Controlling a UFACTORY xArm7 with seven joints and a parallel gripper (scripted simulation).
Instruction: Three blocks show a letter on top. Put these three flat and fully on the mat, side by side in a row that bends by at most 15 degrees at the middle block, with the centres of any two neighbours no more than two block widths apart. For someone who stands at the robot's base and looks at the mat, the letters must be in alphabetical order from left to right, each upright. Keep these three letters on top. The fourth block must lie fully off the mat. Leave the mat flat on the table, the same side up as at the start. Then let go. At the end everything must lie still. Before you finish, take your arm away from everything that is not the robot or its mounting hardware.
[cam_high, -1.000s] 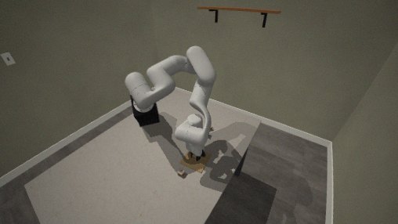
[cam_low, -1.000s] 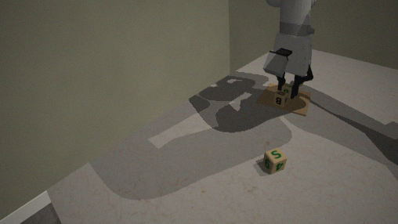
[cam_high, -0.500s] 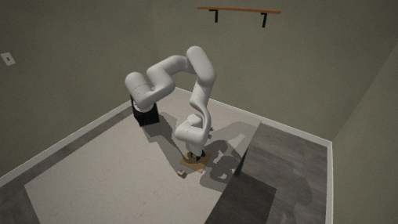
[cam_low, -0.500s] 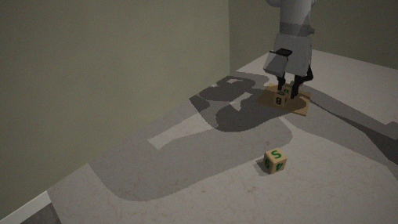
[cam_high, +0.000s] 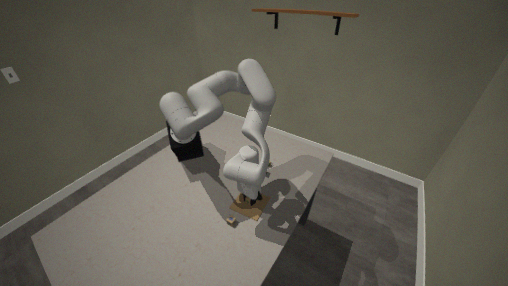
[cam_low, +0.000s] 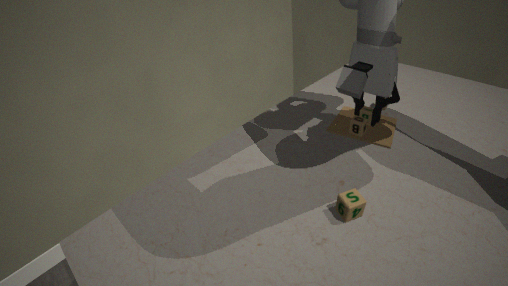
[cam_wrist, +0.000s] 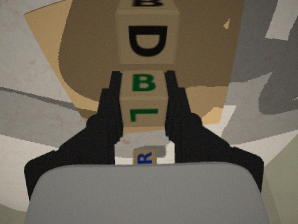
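Right now my hand is 3 cm above the tan mat. Also, from my hand: wooden block: 5 cm behind, 27 cm to the left, 2 cm below.
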